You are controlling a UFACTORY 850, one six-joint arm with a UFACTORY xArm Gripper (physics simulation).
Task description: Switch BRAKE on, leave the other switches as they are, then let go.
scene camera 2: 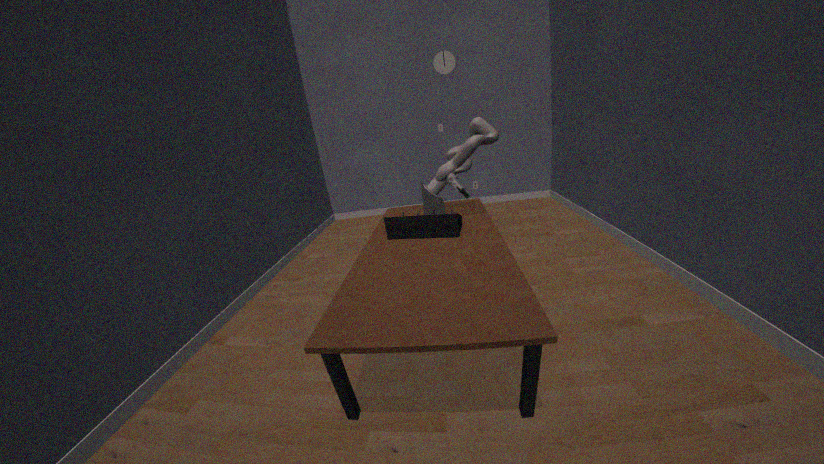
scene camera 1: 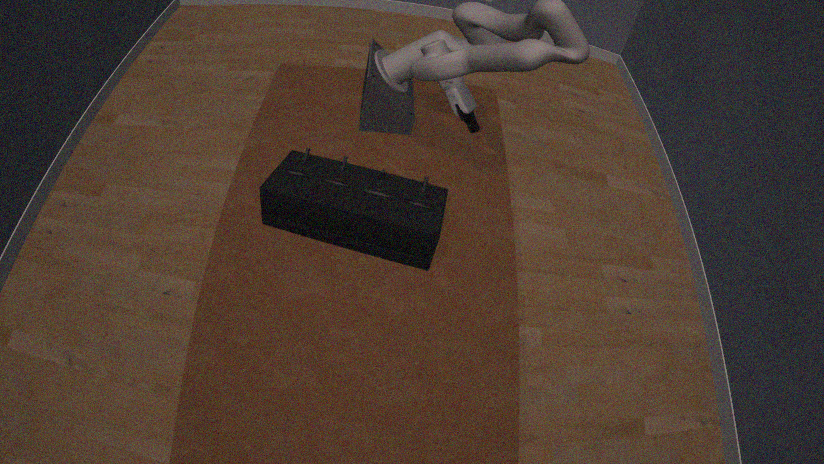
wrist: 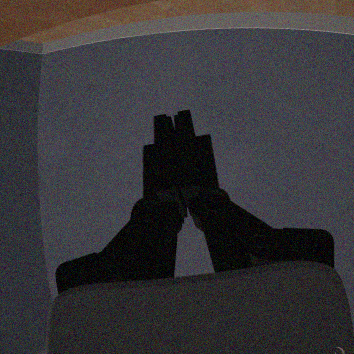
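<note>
A long black switch box [scene camera 1: 345,221] [scene camera 2: 423,227] sits on the table. Several thin levers stand along its top in scene camera 1: a far-left lever [scene camera 1: 307,155], a second lever [scene camera 1: 344,163] and a far-right lever [scene camera 1: 426,183] show long. Between the last two, a third lever [scene camera 1: 383,172] shows as a short stub, so it lies at a different angle. The labels are unreadable, so I cannot tell which is BRAKE. My gripper [scene camera 1: 473,127] [scene camera 2: 466,194] [wrist: 177,131] is shut and empty, behind and to the right of the box, apart from it.
The arm's grey base plate [scene camera 1: 387,109] [scene camera 2: 432,202] stands behind the box. The brown table [scene camera 1: 351,345] [scene camera 2: 432,288] extends toward the scene cameras. The wrist view faces a grey wall [wrist: 280,125] with a strip of wooden floor [wrist: 175,10] at the top.
</note>
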